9 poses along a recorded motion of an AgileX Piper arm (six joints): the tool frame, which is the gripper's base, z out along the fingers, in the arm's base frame.
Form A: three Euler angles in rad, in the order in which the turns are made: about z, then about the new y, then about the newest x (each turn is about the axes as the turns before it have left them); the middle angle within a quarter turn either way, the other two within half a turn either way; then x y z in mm.
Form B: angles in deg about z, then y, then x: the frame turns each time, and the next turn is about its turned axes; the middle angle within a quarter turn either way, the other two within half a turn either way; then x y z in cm. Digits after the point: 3 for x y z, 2 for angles.
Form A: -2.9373, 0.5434, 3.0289, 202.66, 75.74, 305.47
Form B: -168.29, 31.13, 173.54, 20.266, 7.574, 30.547
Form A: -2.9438, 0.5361, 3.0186, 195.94, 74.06, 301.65
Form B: -168.67, 30.72, 172.95, 19.594, 7.406, 30.165
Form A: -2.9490, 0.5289, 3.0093, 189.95, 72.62, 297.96
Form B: -168.97, 30.30, 172.42, 18.995, 7.262, 29.796
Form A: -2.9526, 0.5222, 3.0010, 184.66, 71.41, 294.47
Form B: -169.17, 29.92, 171.94, 18.466, 7.141, 29.447
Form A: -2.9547, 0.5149, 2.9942, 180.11, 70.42, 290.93
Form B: -169.29, 29.50, 171.56, 18.011, 7.042, 29.093
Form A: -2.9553, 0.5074, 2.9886, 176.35, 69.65, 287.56
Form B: -169.33, 29.07, 171.23, 17.635, 6.965, 28.756
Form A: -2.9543, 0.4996, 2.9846, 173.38, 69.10, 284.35
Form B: -169.27, 28.62, 171.00, 17.338, 6.910, 28.435
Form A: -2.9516, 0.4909, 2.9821, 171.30, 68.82, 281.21
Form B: -169.11, 28.13, 170.86, 17.130, 6.882, 28.121
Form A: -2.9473, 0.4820, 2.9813, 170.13, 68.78, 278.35
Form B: -168.87, 27.62, 170.82, 17.013, 6.878, 27.835
